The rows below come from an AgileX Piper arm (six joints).
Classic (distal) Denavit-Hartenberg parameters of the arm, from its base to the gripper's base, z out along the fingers. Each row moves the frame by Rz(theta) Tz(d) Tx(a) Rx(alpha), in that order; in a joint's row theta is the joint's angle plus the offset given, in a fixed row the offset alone. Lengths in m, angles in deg.
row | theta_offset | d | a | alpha
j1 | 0 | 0.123 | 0 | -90
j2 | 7.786 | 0 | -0.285 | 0
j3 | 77.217 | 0 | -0.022 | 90
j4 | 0 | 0.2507 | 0 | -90
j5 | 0 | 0 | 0 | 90
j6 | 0 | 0.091 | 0 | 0
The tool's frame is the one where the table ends.
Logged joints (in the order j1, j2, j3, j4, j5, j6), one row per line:
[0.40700, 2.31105, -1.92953, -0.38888, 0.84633, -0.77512]
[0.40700, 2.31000, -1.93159, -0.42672, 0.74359, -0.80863]
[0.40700, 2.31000, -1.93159, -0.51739, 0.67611, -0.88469]
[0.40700, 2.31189, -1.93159, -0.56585, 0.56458, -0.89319]
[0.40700, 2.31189, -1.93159, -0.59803, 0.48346, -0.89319]
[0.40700, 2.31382, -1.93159, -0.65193, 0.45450, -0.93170]
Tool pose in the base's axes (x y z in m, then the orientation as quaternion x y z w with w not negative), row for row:
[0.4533, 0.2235, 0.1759, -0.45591, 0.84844, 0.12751, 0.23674]
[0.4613, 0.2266, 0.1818, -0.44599, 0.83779, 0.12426, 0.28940]
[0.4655, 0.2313, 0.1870, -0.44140, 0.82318, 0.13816, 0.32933]
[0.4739, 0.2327, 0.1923, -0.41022, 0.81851, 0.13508, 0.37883]
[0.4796, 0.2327, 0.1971, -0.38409, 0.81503, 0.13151, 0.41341]
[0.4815, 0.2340, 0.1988, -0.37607, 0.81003, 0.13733, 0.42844]
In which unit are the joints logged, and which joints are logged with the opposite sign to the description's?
The joints are logged in radians. Opposite sign: j4.
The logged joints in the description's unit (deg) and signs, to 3 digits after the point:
[23.319, 132.413, -110.554, 22.281, 48.491, -44.411]
[23.319, 132.353, -110.672, 24.449, 42.605, -46.331]
[23.319, 132.353, -110.672, 29.644, 38.738, -50.689]
[23.319, 132.462, -110.672, 32.421, 32.348, -51.176]
[23.319, 132.462, -110.672, 34.265, 27.700, -51.176]
[23.319, 132.572, -110.672, 37.353, 26.041, -53.382]

